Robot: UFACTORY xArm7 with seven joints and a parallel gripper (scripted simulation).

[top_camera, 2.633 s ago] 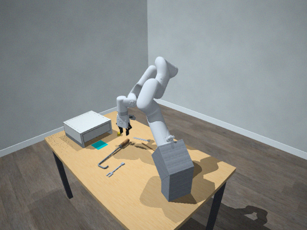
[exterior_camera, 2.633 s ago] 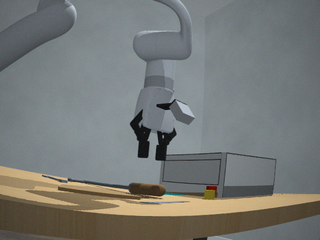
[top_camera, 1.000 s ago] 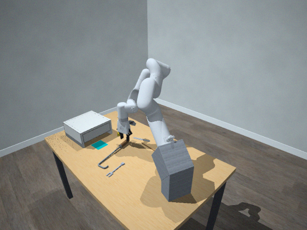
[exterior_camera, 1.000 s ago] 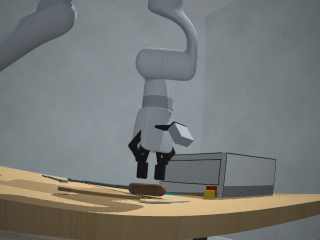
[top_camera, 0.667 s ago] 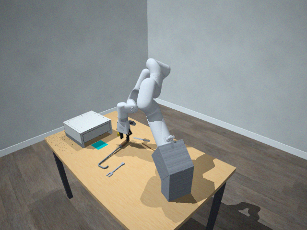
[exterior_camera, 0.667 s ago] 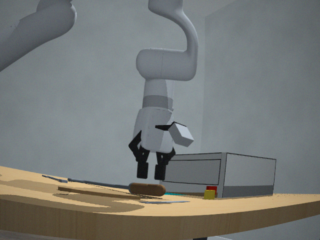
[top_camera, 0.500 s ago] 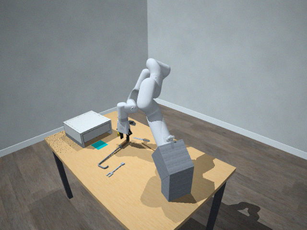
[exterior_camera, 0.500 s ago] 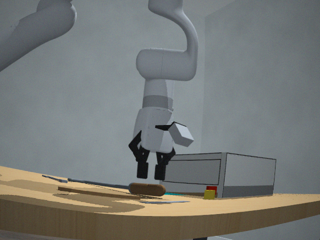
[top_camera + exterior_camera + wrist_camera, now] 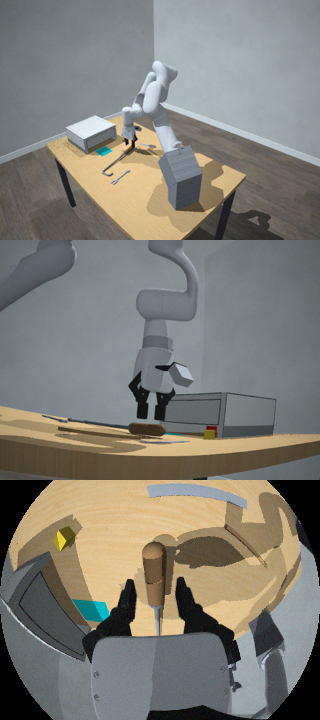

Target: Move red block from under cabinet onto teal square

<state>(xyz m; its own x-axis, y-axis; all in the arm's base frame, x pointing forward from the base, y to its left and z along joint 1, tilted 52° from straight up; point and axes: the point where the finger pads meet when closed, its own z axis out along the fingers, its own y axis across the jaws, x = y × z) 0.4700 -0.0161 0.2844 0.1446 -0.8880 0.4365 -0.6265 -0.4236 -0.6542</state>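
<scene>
The thin stick lies 17 cm behind my hand, 10 cm to the right of it and 6 cm below it. From my hand the other things lie so: flat grey strip (4 cm behind, 14 cm to the right, 6 cm below); yellow block (15 cm ahead, 5 cm to the right, 5 cm below); long hook tool (7 cm behind, 13 cm to the left, 5 cm below).
</scene>
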